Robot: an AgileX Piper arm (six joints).
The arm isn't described. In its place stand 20 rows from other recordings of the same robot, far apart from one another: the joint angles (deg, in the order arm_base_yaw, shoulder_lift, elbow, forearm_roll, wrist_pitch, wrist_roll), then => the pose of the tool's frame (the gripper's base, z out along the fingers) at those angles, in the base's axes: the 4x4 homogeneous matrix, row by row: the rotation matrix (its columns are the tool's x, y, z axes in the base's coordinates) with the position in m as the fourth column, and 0 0 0 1 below.
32.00, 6.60, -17.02, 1.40, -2.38, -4.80 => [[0.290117 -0.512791 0.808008 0.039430], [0.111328 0.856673 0.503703 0.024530], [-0.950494 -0.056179 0.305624 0.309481], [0 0 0 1]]
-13.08, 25.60, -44.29, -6.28, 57.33, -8.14 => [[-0.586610 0.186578 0.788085 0.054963], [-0.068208 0.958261 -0.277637 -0.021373], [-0.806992 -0.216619 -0.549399 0.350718], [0 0 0 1]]
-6.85, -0.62, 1.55, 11.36, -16.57, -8.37 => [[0.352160 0.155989 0.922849 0.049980], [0.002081 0.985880 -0.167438 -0.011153], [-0.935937 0.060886 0.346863 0.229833], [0 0 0 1]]
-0.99, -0.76, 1.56, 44.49, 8.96, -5.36 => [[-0.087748 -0.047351 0.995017 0.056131], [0.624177 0.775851 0.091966 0.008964], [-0.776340 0.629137 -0.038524 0.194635], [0 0 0 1]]
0.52, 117.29, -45.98, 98.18, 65.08, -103.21 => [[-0.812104 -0.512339 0.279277 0.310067], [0.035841 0.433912 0.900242 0.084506], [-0.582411 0.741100 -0.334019 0.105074], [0 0 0 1]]
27.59, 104.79, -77.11, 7.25, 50.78, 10.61 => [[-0.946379 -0.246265 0.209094 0.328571], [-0.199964 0.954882 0.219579 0.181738], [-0.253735 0.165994 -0.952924 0.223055], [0 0 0 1]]
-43.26, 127.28, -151.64, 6.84, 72.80, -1.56 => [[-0.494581 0.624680 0.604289 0.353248], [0.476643 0.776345 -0.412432 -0.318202], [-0.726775 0.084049 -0.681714 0.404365], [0 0 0 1]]
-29.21, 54.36, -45.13, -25.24, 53.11, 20.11 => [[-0.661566 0.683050 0.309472 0.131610], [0.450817 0.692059 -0.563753 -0.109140], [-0.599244 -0.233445 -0.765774 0.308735], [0 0 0 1]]
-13.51, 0.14, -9.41, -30.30, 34.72, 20.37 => [[-0.322284 0.463777 0.825254 0.031628], [-0.013307 0.869463 -0.493818 -0.034493], [-0.946549 -0.170131 -0.274043 0.220467], [0 0 0 1]]
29.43, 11.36, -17.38, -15.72, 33.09, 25.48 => [[-0.383565 -0.291205 0.876400 0.055945], [0.023791 0.945554 0.324595 0.016107], [-0.923207 0.145354 -0.355753 0.253607], [0 0 0 1]]
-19.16, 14.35, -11.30, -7.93, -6.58, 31.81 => [[0.254210 0.230054 0.939389 0.072107], [0.341054 0.887578 -0.309659 -0.023531], [-0.905019 0.399100 0.147170 0.274284], [0 0 0 1]]
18.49, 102.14, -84.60, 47.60, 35.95, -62.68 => [[-0.333192 -0.779533 0.530388 0.377051], [-0.453817 0.625676 0.634492 0.167685], [-0.826458 -0.029291 -0.562235 0.306803], [0 0 0 1]]
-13.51, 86.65, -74.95, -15.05, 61.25, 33.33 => [[-0.668046 0.674065 0.315201 0.294761], [0.598899 0.738447 -0.309862 -0.092126], [-0.441627 -0.018228 -0.897014 0.318111], [0 0 0 1]]
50.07, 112.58, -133.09, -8.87, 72.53, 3.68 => [[-0.480094 -0.685641 0.547181 0.281460], [-0.546743 0.721671 0.424574 0.315412], [-0.685990 -0.095332 -0.721339 0.431102], [0 0 0 1]]
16.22, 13.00, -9.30, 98.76, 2.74, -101.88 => [[0.046276 -0.322324 0.945498 0.070400], [-0.042979 0.944993 0.324255 0.024957], [-0.998004 -0.055642 0.029877 0.254524], [0 0 0 1]]
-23.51, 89.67, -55.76, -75.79, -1.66, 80.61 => [[-0.404442 0.411606 0.816705 0.319260], [0.267645 0.907173 -0.324659 -0.136098], [-0.874525 0.087281 -0.477063 0.260216], [0 0 0 1]]
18.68, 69.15, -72.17, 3.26, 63.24, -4.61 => [[-0.757564 -0.389424 0.523875 0.218956], [-0.313891 0.921000 0.230718 0.078905], [-0.572337 0.010344 -0.819953 0.382776], [0 0 0 1]]
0.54, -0.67, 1.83, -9.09, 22.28, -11.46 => [[-0.309713 -0.061497 0.948839 0.052229], [-0.342399 0.938172 -0.050957 -0.004959], [-0.887041 -0.340664 -0.311620 0.168666], [0 0 0 1]]
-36.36, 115.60, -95.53, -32.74, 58.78, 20.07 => [[-0.734211 0.678572 -0.021797 0.323914], [0.571992 0.600960 -0.558276 -0.290725], [-0.365731 -0.422360 -0.829369 0.241539], [0 0 0 1]]
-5.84, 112.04, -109.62, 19.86, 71.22, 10.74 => [[-0.885175 0.249838 0.392487 0.424961], [0.374735 0.882830 0.283171 -0.014044], [-0.275752 0.397734 -0.875082 0.323875], [0 0 0 1]]
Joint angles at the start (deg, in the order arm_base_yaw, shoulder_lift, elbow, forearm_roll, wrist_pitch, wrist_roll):
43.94 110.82 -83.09 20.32 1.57 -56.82
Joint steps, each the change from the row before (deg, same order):
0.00 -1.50 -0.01 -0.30 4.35 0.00
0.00 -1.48 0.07 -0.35 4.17 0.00
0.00 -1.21 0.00 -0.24 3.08 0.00
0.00 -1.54 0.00 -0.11 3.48 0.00
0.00 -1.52 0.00 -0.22 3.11 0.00
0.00 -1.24 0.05 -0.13 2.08 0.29
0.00 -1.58 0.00 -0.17 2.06 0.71
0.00 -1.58 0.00 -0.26 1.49 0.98
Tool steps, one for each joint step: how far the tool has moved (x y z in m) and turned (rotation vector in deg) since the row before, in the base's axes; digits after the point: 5 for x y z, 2 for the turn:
-0.00629 -0.00280 0.00615 -1.58 2.05 1.50
-0.00648 -0.00325 0.00573 -1.62 1.93 1.45
-0.00510 -0.00279 0.00539 -1.09 1.30 1.05
-0.00633 -0.00370 0.00736 -1.03 1.43 1.13
-0.00612 -0.00389 0.00754 -0.93 1.07 1.04
-0.00475 -0.00327 0.00634 -0.36 0.78 0.52
-0.00555 -0.00413 0.00899 0.09 0.72 0.28
-0.00512 -0.00420 0.00947 0.48 0.41 -0.04

